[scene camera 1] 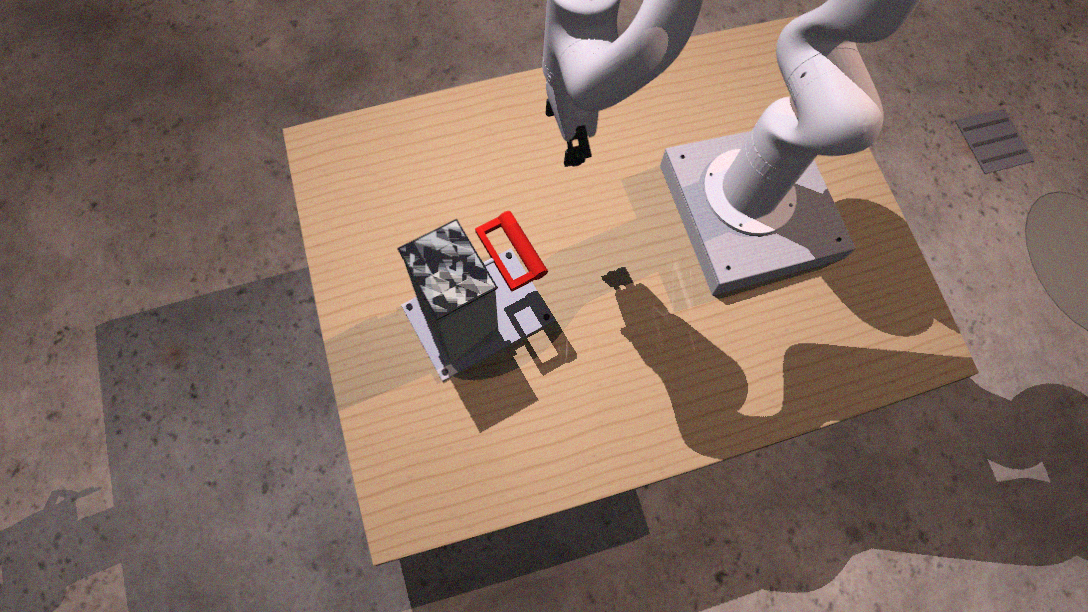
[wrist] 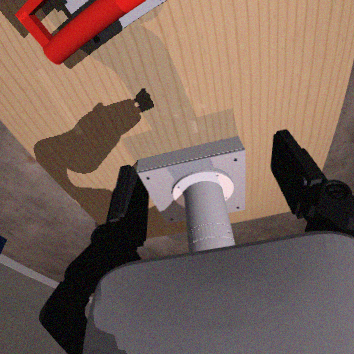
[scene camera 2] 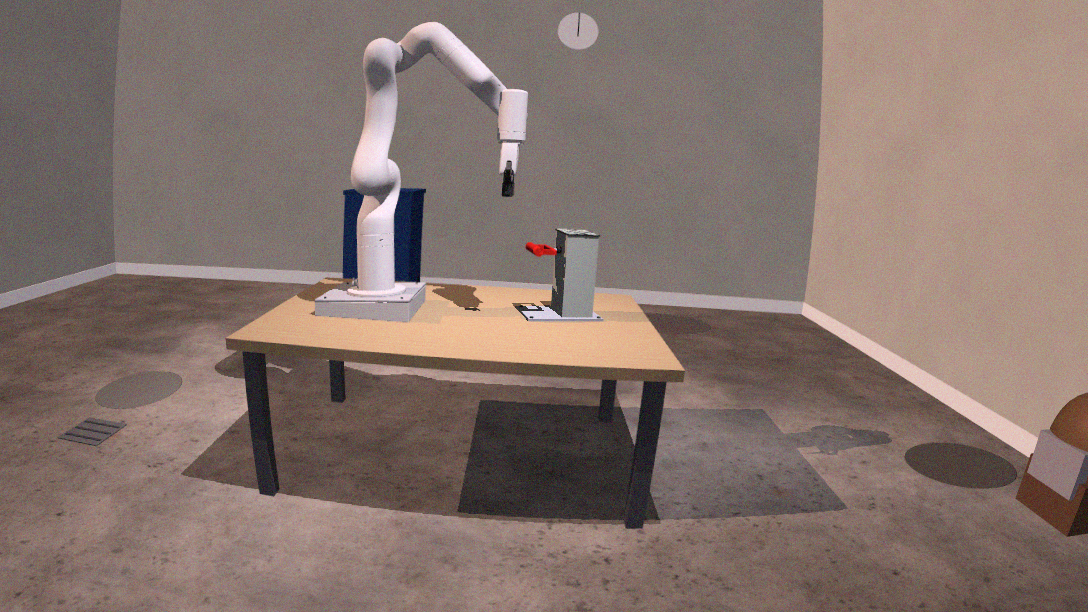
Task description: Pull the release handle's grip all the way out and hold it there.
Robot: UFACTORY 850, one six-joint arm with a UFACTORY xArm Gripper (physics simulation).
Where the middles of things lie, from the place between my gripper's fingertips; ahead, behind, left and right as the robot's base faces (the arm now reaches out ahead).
My gripper is now 190 mm short of the pale base plate (scene camera 1: 522,312), 80 mm to the right of it and 370 mm above it.
